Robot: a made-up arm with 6 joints. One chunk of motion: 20 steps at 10 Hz.
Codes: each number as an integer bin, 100 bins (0 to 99) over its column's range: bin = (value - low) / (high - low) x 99, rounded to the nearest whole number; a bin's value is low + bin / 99 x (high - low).
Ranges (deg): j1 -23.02..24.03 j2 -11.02..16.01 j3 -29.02..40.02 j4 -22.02..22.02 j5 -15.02..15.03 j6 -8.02..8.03
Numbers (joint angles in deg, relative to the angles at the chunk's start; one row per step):
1: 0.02 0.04 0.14 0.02 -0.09 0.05
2: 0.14 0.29 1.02 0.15 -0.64 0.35
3: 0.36 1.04 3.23 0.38 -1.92 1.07
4: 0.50 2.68 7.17 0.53 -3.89 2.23
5: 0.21 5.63 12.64 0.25 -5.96 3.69
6: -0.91 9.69 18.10 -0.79 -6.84 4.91
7: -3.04 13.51 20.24 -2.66 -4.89 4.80
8: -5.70 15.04 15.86 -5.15 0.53 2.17
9: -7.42 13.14 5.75 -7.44 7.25 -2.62
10: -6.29 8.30 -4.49 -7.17 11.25 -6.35
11: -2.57 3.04 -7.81 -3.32 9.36 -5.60
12: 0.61 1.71 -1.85 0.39 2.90 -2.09
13: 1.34 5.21 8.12 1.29 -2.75 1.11
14: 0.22 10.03 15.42 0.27 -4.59 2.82
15: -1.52 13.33 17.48 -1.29 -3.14 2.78
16: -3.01 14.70 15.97 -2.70 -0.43 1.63
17: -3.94 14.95 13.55 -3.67 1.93 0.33
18: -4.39 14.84 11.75 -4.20 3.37 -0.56
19: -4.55 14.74 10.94 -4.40 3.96 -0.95
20: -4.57 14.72 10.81 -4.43 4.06 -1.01
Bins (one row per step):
1: 48 41 42 50 49 50
2: 49 41 43 50 47 52
3: 49 44 46 50 43 56
4: 49 50 52 51 37 63
5: 49 61 60 50 30 72
6: 47 76 68 48 27 80
7: 42 90 71 44 33 79
8: 36 95 64 38 51 63
9: 33 88 50 33 73 33
10: 35 71 35 33 87 10
11: 43 51 30 42 80 15
12: 50 47 39 50 59 37
13: 51 59 53 52 40 56
14: 49 77 64 50 34 67
15: 45 89 67 47 39 67
16: 42 94 65 43 48 60
17: 40 95 61 41 56 52
18: 39 95 58 40 61 46
19: 39 94 57 40 63 44
20: 39 94 57 40 63 43

